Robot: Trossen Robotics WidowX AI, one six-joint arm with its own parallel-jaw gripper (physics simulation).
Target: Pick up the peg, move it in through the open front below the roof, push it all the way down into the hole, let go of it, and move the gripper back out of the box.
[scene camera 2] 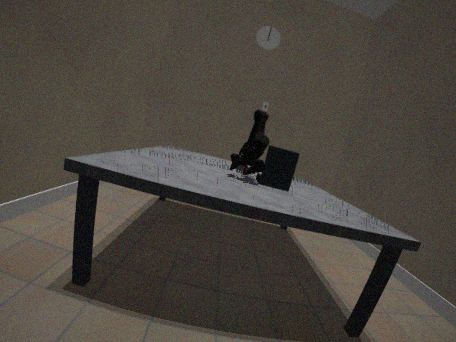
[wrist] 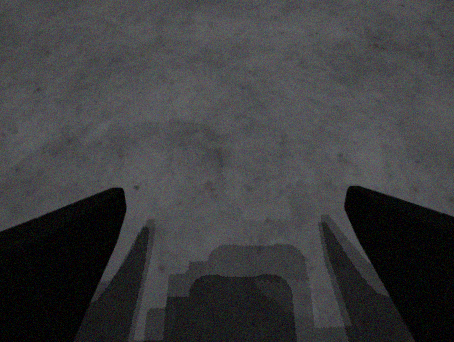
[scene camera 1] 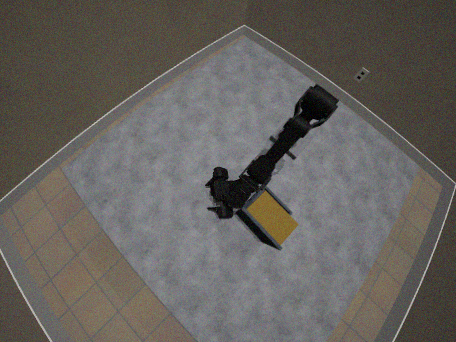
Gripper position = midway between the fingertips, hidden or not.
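Note:
I see a dark box (scene camera 1: 246,217), and the dark box is also visible in scene camera 2 (scene camera 2: 279,167). My gripper (scene camera 1: 206,196) is open and holds nothing, and I can see my gripper in the wrist view too (wrist: 237,197).

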